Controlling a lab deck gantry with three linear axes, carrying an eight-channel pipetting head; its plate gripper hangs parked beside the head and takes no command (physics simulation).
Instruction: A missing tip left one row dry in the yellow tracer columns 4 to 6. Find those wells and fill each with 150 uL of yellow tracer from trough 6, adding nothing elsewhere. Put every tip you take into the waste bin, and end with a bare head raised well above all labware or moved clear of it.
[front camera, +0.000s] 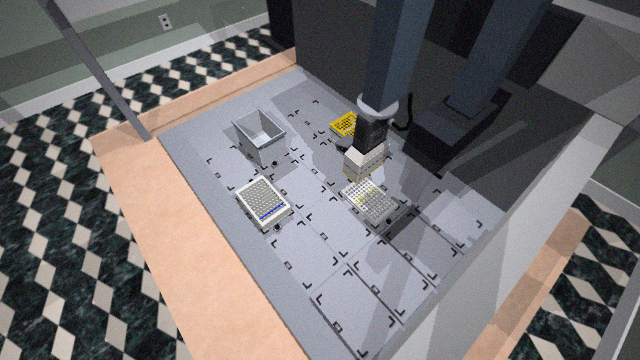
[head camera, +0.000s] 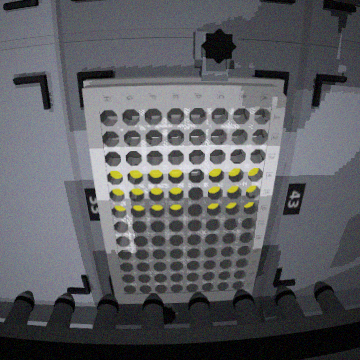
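Observation:
The well plate (front camera: 374, 219) (head camera: 92, 120) lies below the pipetting head (front camera: 367, 157). In the head view, yellow fills columns 4 to 6 except in row D, where the three wells (head camera: 195, 192) look dark and dry. Bare-looking nozzles (head camera: 199, 304) cross the bottom of the head view; I cannot make out a tip on them. The yellow tip rack (front camera: 343, 124) is partly behind the head. The trough block (front camera: 262, 197) stands front left with a blue strip; yellow tracer cannot be made out there. The grey waste bin (front camera: 265, 152) stands behind it. The parked plate gripper (front camera: 342, 145) is a small dark shape, its opening unclear.
Black corner marks and small round clamps (front camera: 388, 221) (head camera: 218, 46) sit around the labware. Deck labels (head camera: 293, 199) flank the plate. The gantry column (front camera: 400, 50) rises above the head, and a dark block (front camera: 440, 135) stands at the back right.

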